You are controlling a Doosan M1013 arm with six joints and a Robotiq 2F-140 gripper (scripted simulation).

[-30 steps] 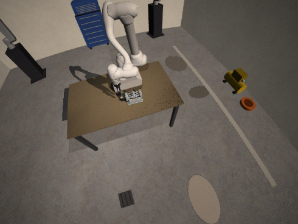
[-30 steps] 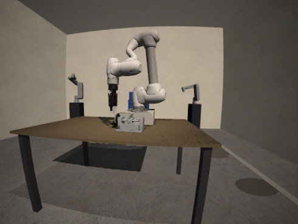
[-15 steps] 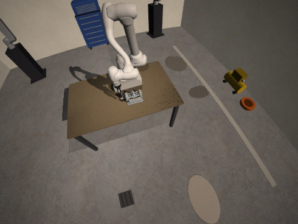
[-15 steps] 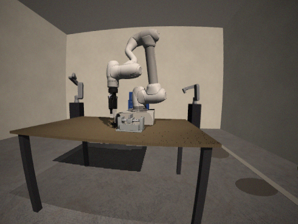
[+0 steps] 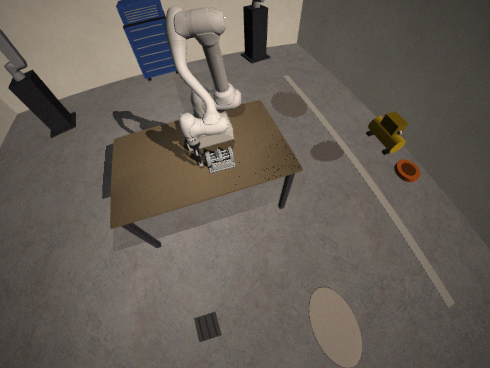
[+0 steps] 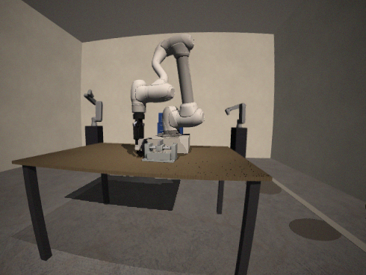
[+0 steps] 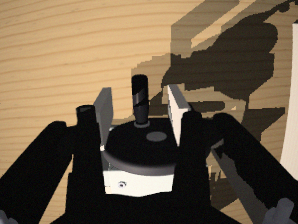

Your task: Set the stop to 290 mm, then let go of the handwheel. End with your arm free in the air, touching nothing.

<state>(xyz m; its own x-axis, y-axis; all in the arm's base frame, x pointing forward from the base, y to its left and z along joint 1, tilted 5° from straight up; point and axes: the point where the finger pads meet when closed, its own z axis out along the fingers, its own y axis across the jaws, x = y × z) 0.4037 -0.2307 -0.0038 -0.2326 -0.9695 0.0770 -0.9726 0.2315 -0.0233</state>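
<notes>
My hand is 5 cm above the black handwheel handle. Round my hand: grey stop fixture 3 cm ahead, 14 cm to the left.
</notes>
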